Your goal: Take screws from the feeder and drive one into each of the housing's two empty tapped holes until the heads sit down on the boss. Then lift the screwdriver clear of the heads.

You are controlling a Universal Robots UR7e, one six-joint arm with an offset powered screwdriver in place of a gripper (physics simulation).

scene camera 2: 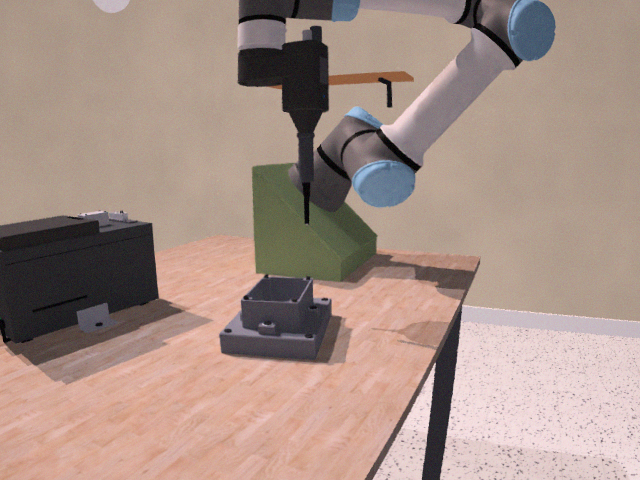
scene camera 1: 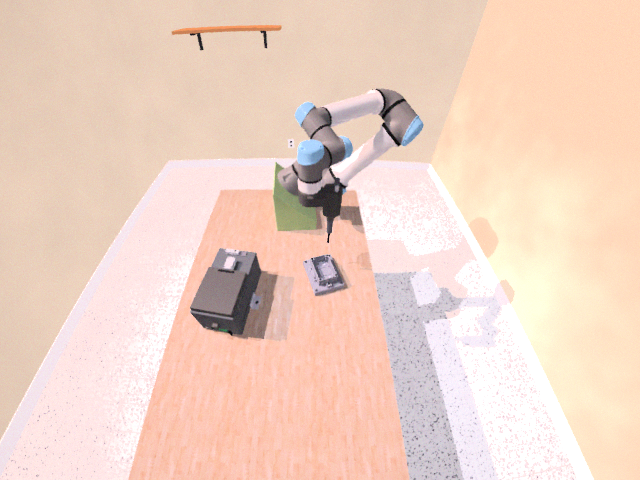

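The grey housing (scene camera 1: 316,288) (scene camera 2: 268,347) lies on the table, with a raised open-topped box on a wider base. In scene camera 2, small dark round spots that look like screw heads show at the box's four upper corners; in scene camera 1 they are too small to make out. The dark feeder (scene camera 1: 219,290) (scene camera 2: 87,273) stands left of the housing. My screwdriver (scene camera 1: 328,241) (scene camera 2: 307,222) points straight down and hangs well above the housing, its tip over the far right side of the box in scene camera 2. No screw shows at the blunt tip.
A green wedge-shaped arm mount (scene camera 1: 293,214) (scene camera 2: 297,242) stands behind the housing. A small metal bracket (scene camera 1: 255,301) (scene camera 2: 93,316) sits at the feeder's side. The wooden table (scene camera 1: 268,403) (scene camera 2: 232,413) has its right edge beyond the housing. An orange shelf (scene camera 1: 227,29) (scene camera 2: 372,78) hangs on the wall.
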